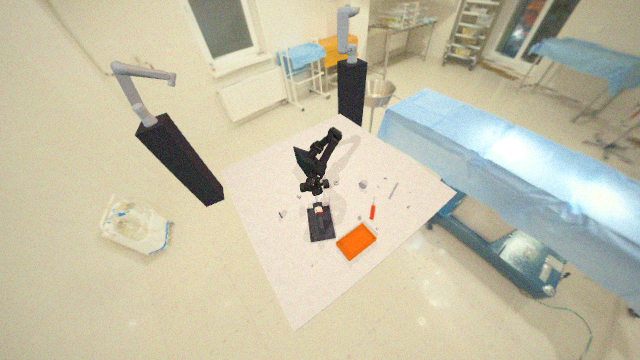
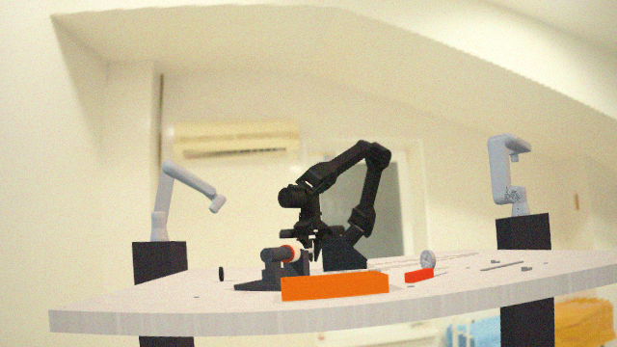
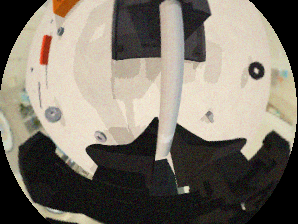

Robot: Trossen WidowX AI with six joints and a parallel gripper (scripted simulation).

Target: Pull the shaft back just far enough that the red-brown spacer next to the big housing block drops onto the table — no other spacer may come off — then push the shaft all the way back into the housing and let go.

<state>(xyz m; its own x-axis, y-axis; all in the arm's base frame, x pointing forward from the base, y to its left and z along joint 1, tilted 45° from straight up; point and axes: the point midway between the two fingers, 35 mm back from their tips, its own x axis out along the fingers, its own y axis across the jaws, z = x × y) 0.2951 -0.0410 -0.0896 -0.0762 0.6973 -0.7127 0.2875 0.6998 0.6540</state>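
Now: the grey shaft 8 cm ahead of my gripper tip, 3 cm above it and 2 cm to the right of it. The rest, counted from my gripper tip: round grey disc (32 cm to the left, 8 cm ahead, 2 cm below); red-brown spacer (17 cm ahead, 5 cm to the right, 3 cm above); small black ring (27 cm to the right, 4 cm ahead, 2 cm below).
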